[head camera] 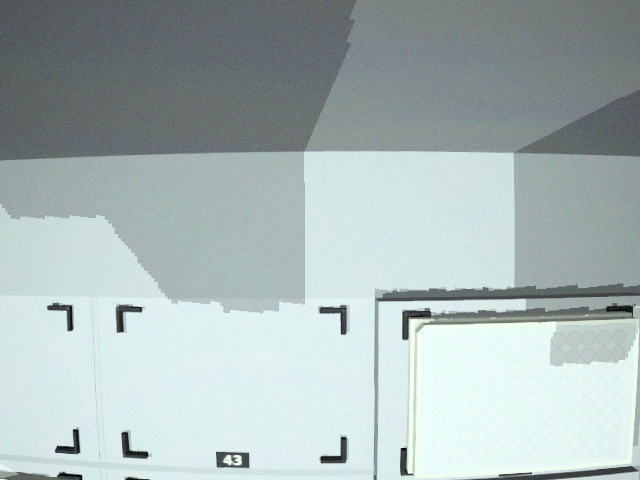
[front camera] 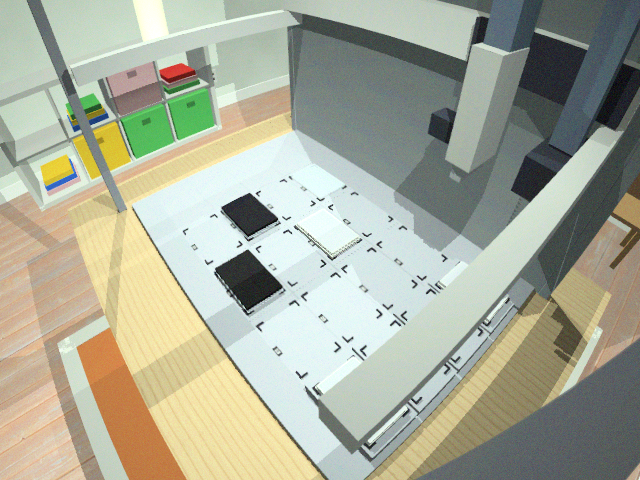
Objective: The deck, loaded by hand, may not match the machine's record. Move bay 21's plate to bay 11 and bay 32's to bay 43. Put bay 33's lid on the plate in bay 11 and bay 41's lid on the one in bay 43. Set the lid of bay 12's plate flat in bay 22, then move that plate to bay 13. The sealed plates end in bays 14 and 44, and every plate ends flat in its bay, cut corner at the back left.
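Seen in the pictures: robot's base, origin of its link: [front camera: 184, 231].
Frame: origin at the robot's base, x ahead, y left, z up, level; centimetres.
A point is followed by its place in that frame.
Observation:
A plate [head camera: 522, 397] @(x 55.1, y 36.5, z 2.9 cm) [front camera: 497, 308] @(x 61.7, y 35.9, z 2.9 cm) with wells showing through its top lies in the bay right of 43, cut corner at the back left. Bay 43 [head camera: 232, 382] @(x 39.3, y 36.6, z 0.0 cm) is empty. A black-topped plate [front camera: 250, 215] @(x 7.7, y 14.7, z 1.6 cm) is in the far-left bay, apparently 21; another [front camera: 249, 280] @(x 23.8, y 4.1, z 1.7 cm) is in the front bay, apparently 12. A white plate [front camera: 327, 231] @(x 23.4, y 25.2, z 1.4 cm) lies in bay 32. A thin clear lid [front camera: 317, 179] @(x 6.4, y 36.5, z 0.8 cm) lies at the back left, in bay 41. A pale plate [front camera: 387, 426] @(x 61.7, y 4.0, z 2.8 cm) is partly under the rail in bay 14. No lid can be made out in bay 33. My gripper's jaws cannot be made out.
A white column [front camera: 485, 103] @(x 46.7, y 32.7, z 39.4 cm) hangs high above the deck's back right, with a blue column [front camera: 594, 77] @(x 57.7, y 38.3, z 46.5 cm) and dark block [front camera: 538, 173] @(x 57.2, y 32.3, z 33.9 cm) beside it. A grey rail [front camera: 444, 310] @(x 61.6, y 0.6, z 40.0 cm) crosses the view over the right bays. A dark wall [front camera: 361, 98] @(x 7.7, y 50.0, z 20.9 cm) stands behind the deck.

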